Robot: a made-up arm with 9 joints.
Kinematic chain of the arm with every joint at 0, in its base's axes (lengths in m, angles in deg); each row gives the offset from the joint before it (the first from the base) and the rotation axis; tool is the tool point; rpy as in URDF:
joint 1: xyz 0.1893 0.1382 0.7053 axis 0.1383 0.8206 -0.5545
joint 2: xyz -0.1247 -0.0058 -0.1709 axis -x
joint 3: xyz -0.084 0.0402 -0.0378 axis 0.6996 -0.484 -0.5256
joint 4: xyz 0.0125 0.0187 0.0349 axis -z
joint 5: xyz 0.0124 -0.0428 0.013 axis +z
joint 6: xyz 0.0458 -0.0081 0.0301 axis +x
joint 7: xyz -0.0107 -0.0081 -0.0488 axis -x
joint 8: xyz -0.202 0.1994 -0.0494 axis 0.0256 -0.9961 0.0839
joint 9: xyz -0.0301 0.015 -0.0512 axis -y
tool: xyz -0.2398 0.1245 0.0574 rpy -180 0 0
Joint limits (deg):
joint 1: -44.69..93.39
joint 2: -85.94..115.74
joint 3: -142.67..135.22
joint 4: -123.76..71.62
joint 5: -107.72..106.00
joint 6: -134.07..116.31
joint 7: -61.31..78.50
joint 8: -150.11..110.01
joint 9: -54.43..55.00
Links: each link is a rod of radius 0.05 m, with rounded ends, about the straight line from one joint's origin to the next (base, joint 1, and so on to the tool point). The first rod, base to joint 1, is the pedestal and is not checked.
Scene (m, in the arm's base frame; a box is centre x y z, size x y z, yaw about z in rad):
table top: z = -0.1
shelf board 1: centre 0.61 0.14 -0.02 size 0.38 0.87 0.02 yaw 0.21
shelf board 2: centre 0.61 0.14 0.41 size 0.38 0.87 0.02 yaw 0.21
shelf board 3: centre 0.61 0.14 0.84 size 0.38 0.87 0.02 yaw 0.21
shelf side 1: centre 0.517 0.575 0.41 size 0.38 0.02 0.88 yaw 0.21
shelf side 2: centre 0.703 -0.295 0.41 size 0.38 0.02 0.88 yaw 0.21
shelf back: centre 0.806 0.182 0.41 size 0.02 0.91 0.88 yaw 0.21
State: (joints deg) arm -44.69 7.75 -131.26 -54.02 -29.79 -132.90 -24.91 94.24 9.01
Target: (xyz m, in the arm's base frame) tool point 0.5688 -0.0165 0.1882
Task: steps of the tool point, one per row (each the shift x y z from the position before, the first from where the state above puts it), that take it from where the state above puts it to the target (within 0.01 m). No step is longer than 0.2 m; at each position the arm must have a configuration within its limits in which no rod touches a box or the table.
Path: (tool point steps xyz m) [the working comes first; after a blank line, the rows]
Joints at the target: -44.69 14.73 -92.47 -0.91 -107.72 -42.48 -61.31 74.25 13.17
Straight joint move there: touches shelf board 3.

1: -0.0339 -0.1402 0.0336
2: -0.0688 -0.1384 0.0055
3: -0.0962 -0.1219 -0.0279
4: -0.1118 -0.0920 -0.0611
5: -0.0637 -0.0443 -0.0500
6: -0.0326 -0.0283 -0.1062
7: 0.0212 0.0190 -0.1285
8: 0.0769 0.0733 -0.0960
9: 0.1104 0.1051 -0.0158
10: 0.1179 0.0174 -0.0097
11: 0.1163 0.0325 0.0097

